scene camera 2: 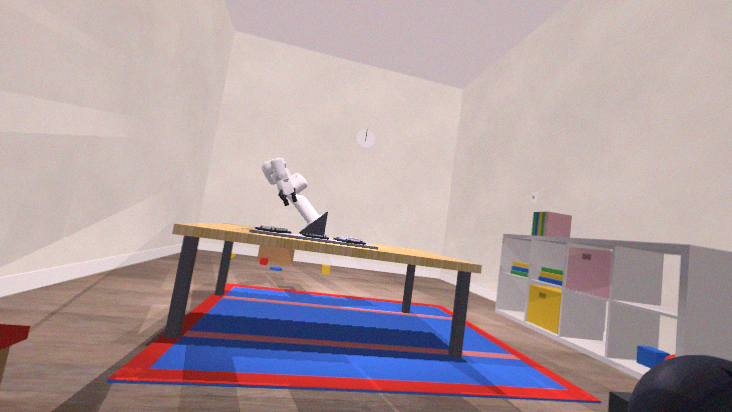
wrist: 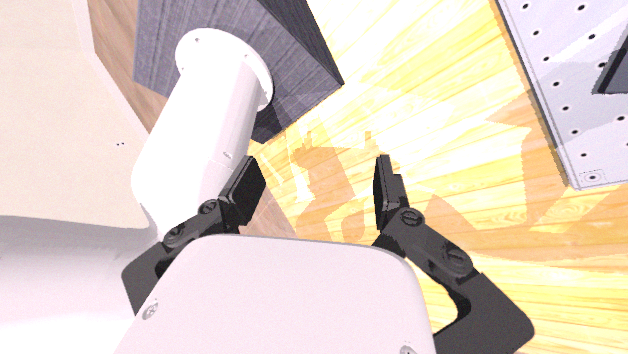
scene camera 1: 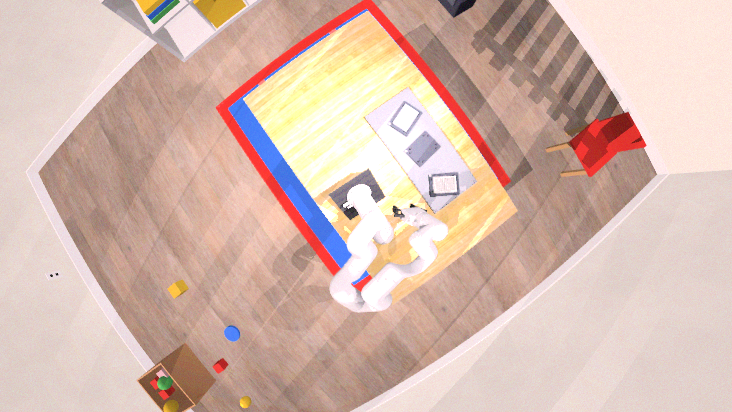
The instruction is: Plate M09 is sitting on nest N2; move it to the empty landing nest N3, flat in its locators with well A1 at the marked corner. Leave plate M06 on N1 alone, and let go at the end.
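A pale plate [scene camera 1: 406, 118] [scene camera 2: 349, 240] lies in a dark-framed nest at one end of the grey perforated board [scene camera 1: 446, 157] [wrist: 555, 107]. A plate with visible rows of wells [scene camera 1: 443, 184] [scene camera 2: 273, 228] sits in another nest at the other end. The middle nest [scene camera 1: 423, 148] [scene camera 2: 314, 235] is bare, with small locators at its corners. Plate and nest labels are not readable, nor is the marked corner. My gripper [scene camera 1: 408, 207] [scene camera 2: 290, 201] [wrist: 314, 169] is open and empty, above the table beside the board's end with the welled plate. A dark nest corner [wrist: 616, 75] shows at the wrist view's right edge.
The arm rises from a dark wedge-shaped base [scene camera 1: 375, 185] [scene camera 2: 318, 225] [wrist: 160, 35] on the wooden table [scene camera 1: 317, 102] [scene camera 2: 420, 258]. The arm's white links bend around beside the gripper. A red chair [scene camera 1: 604, 143] and a shelf unit [scene camera 2: 686, 249] stand away from the table.
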